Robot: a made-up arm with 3 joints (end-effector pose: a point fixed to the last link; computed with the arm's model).
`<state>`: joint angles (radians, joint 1 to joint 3).
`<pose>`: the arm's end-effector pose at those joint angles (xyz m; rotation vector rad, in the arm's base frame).
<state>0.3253 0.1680 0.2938</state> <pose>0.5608 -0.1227 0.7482 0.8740 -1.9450 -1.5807</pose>
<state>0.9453 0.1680 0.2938</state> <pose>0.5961 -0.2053 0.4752 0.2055 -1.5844 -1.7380</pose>
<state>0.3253 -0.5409 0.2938</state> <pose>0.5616 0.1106 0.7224 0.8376 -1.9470 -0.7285</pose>
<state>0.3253 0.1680 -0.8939</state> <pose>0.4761 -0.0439 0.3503 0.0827 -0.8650 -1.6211</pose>
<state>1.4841 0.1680 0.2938</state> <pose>0.4859 -0.2605 0.2567 -0.3288 -1.2080 -1.7566</pose>
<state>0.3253 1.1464 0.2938</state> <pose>0.4429 -0.3550 0.5662 -0.6988 1.4192 2.5509</pose>
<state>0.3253 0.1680 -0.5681</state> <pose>0.5468 -0.0714 0.4435 0.2858 -1.1625 -1.6546</pose>
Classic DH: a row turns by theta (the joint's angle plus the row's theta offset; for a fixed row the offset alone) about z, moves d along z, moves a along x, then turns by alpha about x. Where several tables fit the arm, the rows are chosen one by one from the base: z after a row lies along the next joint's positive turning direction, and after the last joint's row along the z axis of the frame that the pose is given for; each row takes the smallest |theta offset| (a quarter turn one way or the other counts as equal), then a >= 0, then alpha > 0; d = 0 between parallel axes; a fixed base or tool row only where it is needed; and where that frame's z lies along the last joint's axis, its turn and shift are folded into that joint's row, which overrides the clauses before.
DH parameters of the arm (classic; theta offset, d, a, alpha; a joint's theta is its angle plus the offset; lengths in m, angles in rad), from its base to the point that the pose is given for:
base (fixed): -0.0794 0.5097 0.1457 -1.8544
joint 1: -1.4037 -0.0279 0.0812 -1.4214
joint 2: 0.265 0.0192 0.0525 -1.5901
joint 3: 0.576 -0.2012 0.0038 -2.0852
tool (fixed): -1.2848 -0.4253 0 0

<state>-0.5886 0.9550 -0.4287</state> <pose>0.4629 -0.0400 0.7794 1.6655 -1.0540 -1.8467</pose>
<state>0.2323 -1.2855 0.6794</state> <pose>0.3646 0.3566 0.6559 1.1647 -1.8333 0.3093</pose>
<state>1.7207 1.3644 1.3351</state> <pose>0.1766 -0.4285 0.6602 1.2542 2.3292 1.3990</pose>
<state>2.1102 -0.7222 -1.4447</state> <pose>-0.1322 -0.1228 0.4102 -1.2331 0.8891 -0.3984</pose>
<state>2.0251 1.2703 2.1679</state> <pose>0.3685 -0.2334 0.7633 -0.9585 -2.8643 -0.2831</pose>
